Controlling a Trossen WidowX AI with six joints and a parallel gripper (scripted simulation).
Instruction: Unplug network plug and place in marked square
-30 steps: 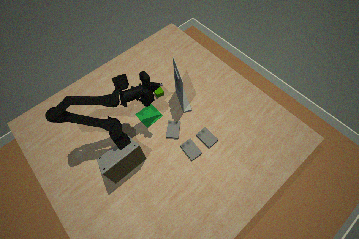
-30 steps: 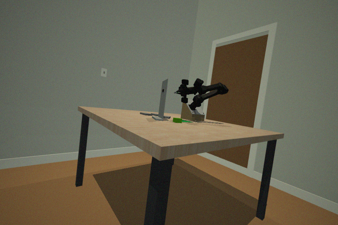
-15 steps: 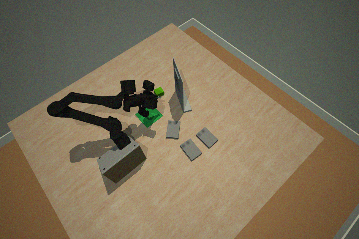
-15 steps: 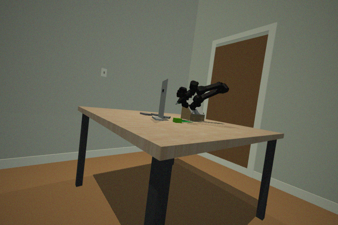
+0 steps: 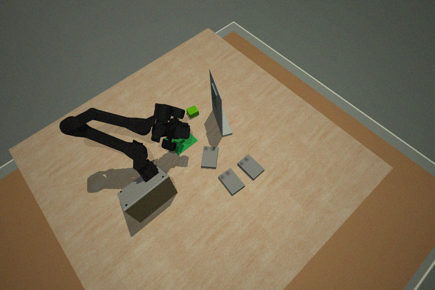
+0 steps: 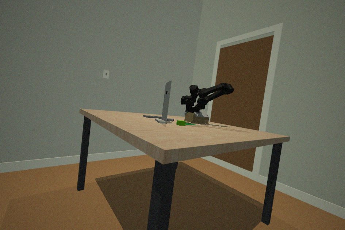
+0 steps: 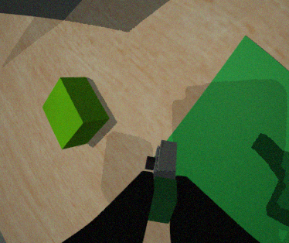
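Now: the green marked square 2 cm behind my gripper tip and 9 cm below it. Also, from my gripper tip: network plug right at my gripper tip; then upright grey panel 18 cm ahead, 5 cm to the right, 5 cm above.
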